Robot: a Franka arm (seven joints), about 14 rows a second.
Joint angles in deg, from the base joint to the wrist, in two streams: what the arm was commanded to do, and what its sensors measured. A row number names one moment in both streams.
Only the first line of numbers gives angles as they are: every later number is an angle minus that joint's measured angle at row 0.
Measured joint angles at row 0:
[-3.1, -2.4, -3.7, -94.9, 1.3, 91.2, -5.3]
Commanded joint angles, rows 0 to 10:
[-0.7, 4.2, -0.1, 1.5, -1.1, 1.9, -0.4]
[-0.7, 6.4, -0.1, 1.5, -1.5, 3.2, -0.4]
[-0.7, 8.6, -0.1, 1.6, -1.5, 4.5, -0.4]
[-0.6, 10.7, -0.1, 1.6, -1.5, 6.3, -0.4]
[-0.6, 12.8, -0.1, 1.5, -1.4, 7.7, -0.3]
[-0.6, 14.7, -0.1, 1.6, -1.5, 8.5, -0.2]
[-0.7, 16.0, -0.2, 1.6, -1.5, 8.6, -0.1]
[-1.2, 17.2, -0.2, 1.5, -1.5, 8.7, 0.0]
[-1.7, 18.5, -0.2, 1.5, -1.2, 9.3, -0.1]
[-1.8, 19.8, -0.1, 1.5, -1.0, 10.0, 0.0]
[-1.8, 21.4, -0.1, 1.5, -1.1, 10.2, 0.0]
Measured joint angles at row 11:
[-0.8, 18.9, -0.7, -0.1, -0.6, 10.4, 0.1]
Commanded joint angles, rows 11 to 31:
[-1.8, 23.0, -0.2, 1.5, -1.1, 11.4, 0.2]
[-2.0, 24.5, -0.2, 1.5, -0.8, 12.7, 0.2]
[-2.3, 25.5, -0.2, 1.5, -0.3, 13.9, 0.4]
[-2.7, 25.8, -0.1, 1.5, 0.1, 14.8, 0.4]
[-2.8, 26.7, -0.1, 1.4, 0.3, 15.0, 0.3]
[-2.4, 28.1, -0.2, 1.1, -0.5, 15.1, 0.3]
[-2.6, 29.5, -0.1, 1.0, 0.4, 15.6, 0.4]
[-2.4, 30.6, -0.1, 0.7, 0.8, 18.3, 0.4]
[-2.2, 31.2, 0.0, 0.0, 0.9, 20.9, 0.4]
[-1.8, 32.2, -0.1, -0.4, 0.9, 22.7, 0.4]
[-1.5, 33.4, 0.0, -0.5, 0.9, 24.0, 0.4]
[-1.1, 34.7, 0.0, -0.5, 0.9, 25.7, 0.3]
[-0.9, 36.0, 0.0, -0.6, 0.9, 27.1, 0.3]
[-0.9, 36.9, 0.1, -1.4, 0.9, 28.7, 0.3]
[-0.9, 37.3, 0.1, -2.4, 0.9, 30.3, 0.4]
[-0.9, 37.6, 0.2, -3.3, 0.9, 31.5, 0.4]
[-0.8, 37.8, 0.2, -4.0, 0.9, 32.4, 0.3]
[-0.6, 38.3, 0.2, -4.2, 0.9, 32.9, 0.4]
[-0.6, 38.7, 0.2, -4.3, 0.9, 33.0, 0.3]
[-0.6, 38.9, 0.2, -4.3, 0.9, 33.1, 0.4]
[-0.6, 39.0, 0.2, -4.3, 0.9, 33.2, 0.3]
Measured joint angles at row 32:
[-0.9, 39.3, 0.2, -3.6, 0.2, 32.5, 0.2]
